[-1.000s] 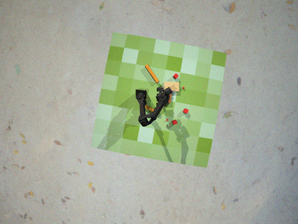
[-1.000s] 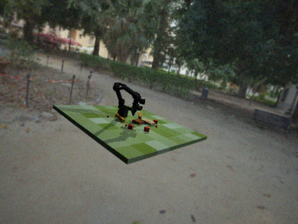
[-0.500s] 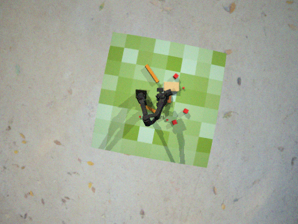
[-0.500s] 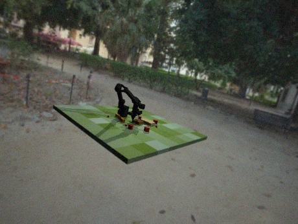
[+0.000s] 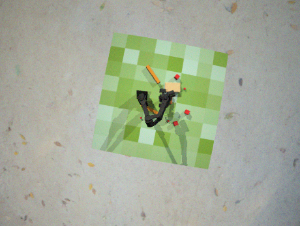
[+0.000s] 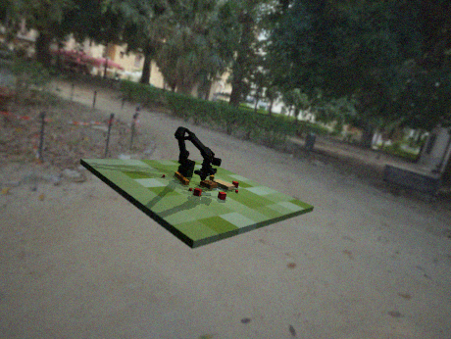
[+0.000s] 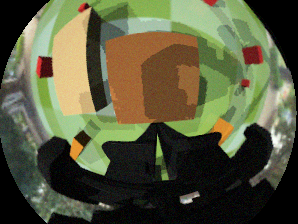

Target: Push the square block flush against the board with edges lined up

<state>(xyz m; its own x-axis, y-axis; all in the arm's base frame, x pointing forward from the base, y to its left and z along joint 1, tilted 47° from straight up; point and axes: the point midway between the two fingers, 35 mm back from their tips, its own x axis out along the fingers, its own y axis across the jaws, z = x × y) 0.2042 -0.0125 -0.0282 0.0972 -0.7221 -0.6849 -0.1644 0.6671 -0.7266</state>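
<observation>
Now: the brown square block 60 mm ahead of my gripper tip, 10 mm to the left of it and 10 mm above it. Also, from my gripper tip: tan board (90 mm ahead, 140 mm to the left, 10 mm above).
</observation>
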